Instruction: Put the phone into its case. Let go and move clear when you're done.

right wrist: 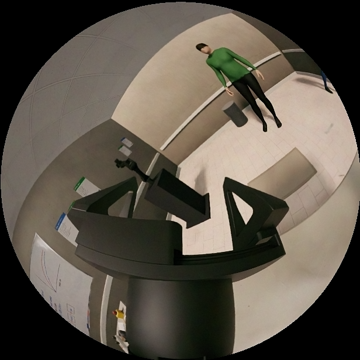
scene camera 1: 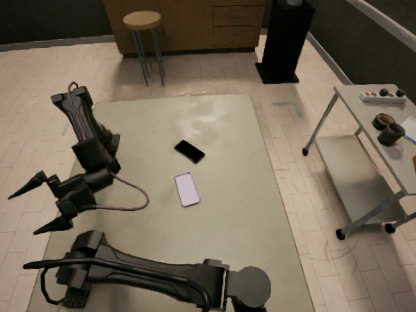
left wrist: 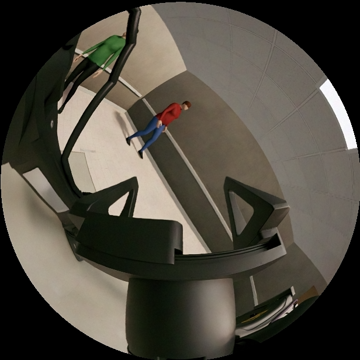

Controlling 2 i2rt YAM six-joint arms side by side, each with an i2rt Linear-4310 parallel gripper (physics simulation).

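A black phone lies flat near the middle of the pale table in scene camera 1. The lavender case lies flat just below it in the picture, with a gap between them and turned at a different angle. My left gripper is open and empty, at the far left in scene camera 1, well away from the phone and the case. My right gripper is open and empty in the right wrist view; it does not show in scene camera 1. Neither phone nor case can be made out between the fingers in the wrist views.
The pale table lies under both objects. One arm stretches across the bottom of scene camera 1, below the case. A grey cart with cups and a power strip stands at the right. A stool and a black stand are at the back.
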